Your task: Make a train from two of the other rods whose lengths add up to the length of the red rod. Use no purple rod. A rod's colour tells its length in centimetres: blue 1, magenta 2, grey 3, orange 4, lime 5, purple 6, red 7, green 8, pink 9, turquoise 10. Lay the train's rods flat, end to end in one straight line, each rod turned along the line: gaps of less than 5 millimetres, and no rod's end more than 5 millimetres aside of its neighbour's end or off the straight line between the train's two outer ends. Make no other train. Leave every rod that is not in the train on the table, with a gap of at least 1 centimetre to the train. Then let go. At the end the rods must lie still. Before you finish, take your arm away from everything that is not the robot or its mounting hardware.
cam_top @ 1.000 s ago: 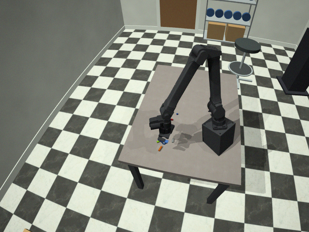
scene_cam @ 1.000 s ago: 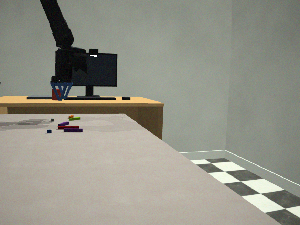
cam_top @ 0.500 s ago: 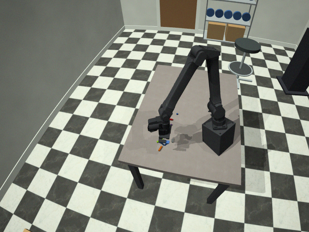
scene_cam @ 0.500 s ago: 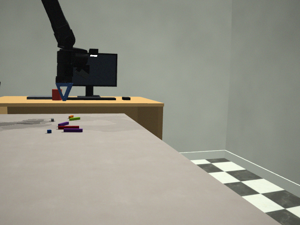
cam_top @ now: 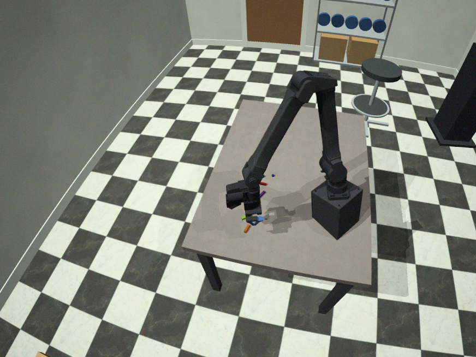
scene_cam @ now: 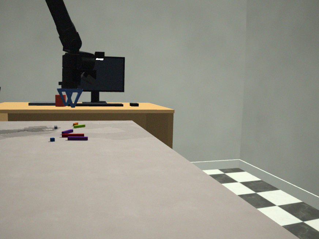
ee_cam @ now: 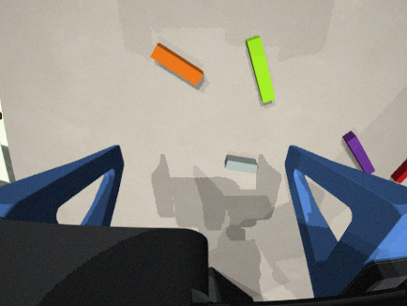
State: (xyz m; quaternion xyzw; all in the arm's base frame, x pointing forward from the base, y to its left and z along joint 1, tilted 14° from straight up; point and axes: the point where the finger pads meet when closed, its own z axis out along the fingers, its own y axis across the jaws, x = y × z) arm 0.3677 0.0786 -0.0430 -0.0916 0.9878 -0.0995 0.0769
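Now: hand 30 mm short of the orange rod, 30 mm to the right of it and 80 mm above it. Also, from my hand: grey rod 60 mm behind, 50 mm to the right, 80 mm below; then lime rod 30 mm ahead, 40 mm to the right, 80 mm below; then purple rod 30 mm behind, 170 mm to the right, 80 mm below.
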